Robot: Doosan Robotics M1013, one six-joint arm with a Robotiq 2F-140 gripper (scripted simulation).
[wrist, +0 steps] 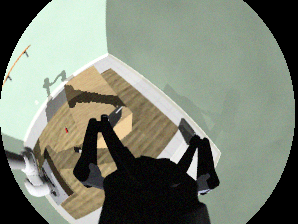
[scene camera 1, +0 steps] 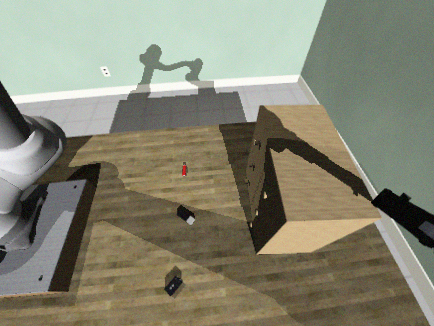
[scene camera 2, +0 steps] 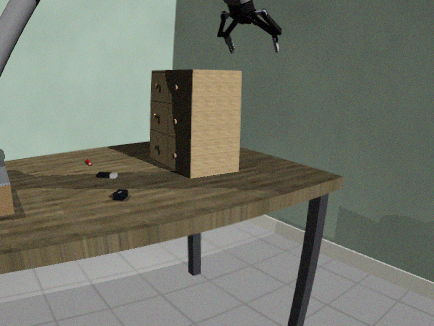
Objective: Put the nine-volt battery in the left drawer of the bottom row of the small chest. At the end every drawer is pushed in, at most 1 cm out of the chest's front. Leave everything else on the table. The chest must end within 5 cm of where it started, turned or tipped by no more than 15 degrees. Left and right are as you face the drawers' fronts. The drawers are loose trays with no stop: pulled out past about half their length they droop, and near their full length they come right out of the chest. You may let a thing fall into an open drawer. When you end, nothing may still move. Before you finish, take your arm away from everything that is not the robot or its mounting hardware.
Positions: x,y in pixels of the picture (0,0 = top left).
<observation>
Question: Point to a wooden chest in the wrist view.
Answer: At 89,96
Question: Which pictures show the wooden chest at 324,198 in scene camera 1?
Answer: The wrist view, scene camera 1 and scene camera 2: all of them.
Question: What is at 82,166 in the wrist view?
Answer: My gripper.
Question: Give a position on a wooden chest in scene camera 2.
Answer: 215,105
</observation>
